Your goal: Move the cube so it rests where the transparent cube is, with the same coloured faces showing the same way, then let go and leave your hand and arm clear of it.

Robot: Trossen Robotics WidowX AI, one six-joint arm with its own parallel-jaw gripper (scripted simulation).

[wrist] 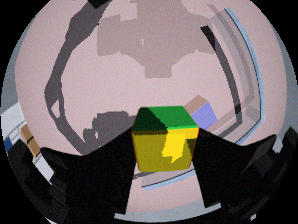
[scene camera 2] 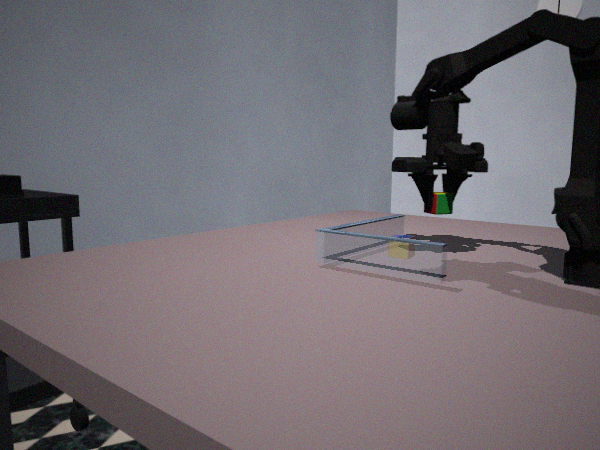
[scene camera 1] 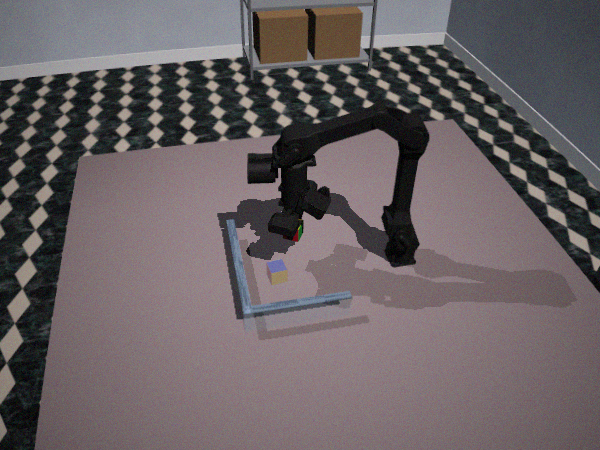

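Note:
You'd see the gripper in the wrist view, and scene camera 1 has the gripper in it too. There's also a cube in the pictures, along with the gripper.

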